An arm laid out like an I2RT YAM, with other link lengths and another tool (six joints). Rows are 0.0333 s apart.
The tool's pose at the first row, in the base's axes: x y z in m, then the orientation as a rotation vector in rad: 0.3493 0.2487 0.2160 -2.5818 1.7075 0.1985
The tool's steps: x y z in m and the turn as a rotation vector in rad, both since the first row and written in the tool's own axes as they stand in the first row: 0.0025 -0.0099 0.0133 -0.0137 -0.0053 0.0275; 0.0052 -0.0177 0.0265 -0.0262 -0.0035 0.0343; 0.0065 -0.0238 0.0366 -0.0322 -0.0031 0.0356; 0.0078 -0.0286 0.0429 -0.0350 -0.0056 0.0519; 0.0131 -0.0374 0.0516 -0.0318 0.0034 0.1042; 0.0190 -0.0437 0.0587 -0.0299 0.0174 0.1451; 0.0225 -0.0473 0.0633 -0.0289 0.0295 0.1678; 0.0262 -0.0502 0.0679 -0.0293 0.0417 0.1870
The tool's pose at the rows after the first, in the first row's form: 0.3582 0.2517 0.2021 -2.5661 1.7469 0.2186; 0.3653 0.2537 0.1884 -2.5701 1.7608 0.2280; 0.3706 0.2559 0.1780 -2.5734 1.7648 0.2330; 0.3750 0.2573 0.1714 -2.5603 1.7864 0.2393; 0.3844 0.2568 0.1618 -2.5180 1.8567 0.2267; 0.3918 0.2546 0.1538 2.4814 -1.9090 -0.2078; 0.3961 0.2533 0.1486 2.4549 -1.9329 -0.1913; 0.3998 0.2515 0.1435 2.4308 -1.9513 -0.1757
